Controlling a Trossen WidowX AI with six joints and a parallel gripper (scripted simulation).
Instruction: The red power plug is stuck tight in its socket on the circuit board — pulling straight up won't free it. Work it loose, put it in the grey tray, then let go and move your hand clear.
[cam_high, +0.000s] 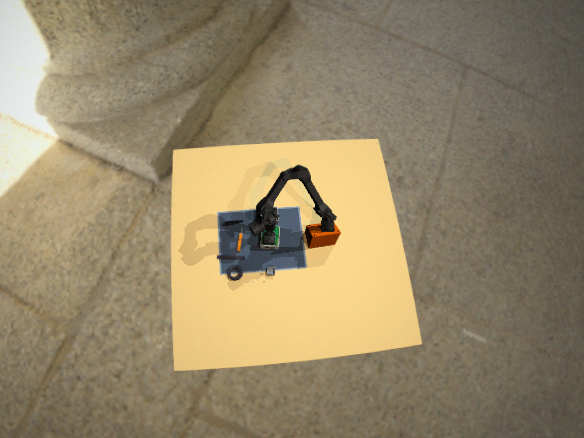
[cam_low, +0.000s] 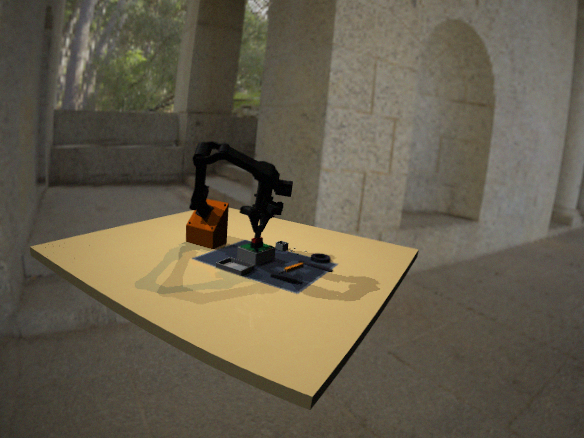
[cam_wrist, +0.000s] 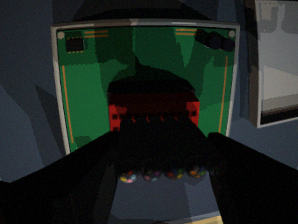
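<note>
Now: gripper tip 3 cm above the red power plug. Round my gripper tip: blue mat (11 cm below, 5 cm ahead, 1 cm to the left); black bar (21 cm ahead, 11 cm to the left, 11 cm below).
</note>
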